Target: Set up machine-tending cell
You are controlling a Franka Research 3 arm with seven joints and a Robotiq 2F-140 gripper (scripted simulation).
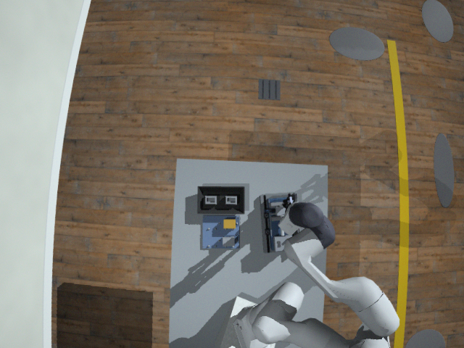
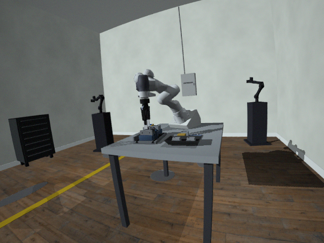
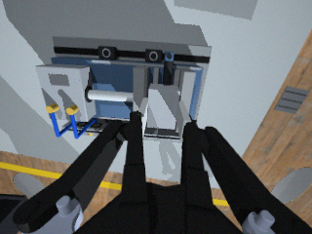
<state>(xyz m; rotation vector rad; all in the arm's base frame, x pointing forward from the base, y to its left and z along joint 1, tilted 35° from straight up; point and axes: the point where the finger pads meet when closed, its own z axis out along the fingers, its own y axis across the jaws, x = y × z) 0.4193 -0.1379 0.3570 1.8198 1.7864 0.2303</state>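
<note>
Now: hand 70 mm past the vise, 10 mm to the right of it and 100 mm above it. The rest, counted from my hand: brass blank 20 mm behind, 270 mm to the left, 110 mm below.
</note>
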